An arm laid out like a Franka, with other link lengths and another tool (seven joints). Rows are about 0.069 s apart.
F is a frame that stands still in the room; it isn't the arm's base.
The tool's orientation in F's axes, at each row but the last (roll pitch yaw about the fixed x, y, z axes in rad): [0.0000 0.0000 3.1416]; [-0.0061 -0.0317 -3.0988]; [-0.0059 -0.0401 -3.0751]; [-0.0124 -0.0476 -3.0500]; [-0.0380 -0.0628 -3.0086]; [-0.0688 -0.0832 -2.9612]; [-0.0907 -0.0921 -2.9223]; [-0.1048 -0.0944 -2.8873]
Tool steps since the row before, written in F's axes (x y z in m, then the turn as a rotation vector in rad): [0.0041 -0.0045 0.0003 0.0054 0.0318 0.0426]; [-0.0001 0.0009 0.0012 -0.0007 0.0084 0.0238]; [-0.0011 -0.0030 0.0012 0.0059 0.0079 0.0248]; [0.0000 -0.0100 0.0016 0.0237 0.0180 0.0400]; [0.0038 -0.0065 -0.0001 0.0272 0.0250 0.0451]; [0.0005 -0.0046 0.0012 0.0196 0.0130 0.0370]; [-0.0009 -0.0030 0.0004 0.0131 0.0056 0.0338]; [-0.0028 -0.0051 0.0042 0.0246 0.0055 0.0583]
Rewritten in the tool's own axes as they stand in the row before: [-0.0041 0.0045 0.0003 -0.0054 -0.0318 0.0426]; [0.0001 -0.0009 0.0012 0.0011 -0.0086 0.0237]; [0.0013 0.0029 0.0012 -0.0054 -0.0076 0.0250]; [0.0010 0.0099 0.0017 -0.0233 -0.0163 0.0410]; [-0.0029 0.0069 0.0003 -0.0274 -0.0229 0.0461]; [0.0004 0.0045 0.0015 -0.0185 -0.0119 0.0379]; [0.0016 0.0027 0.0005 -0.0108 -0.0058 0.0346]; [0.0044 0.0038 0.0042 -0.0196 -0.0055 0.0602]
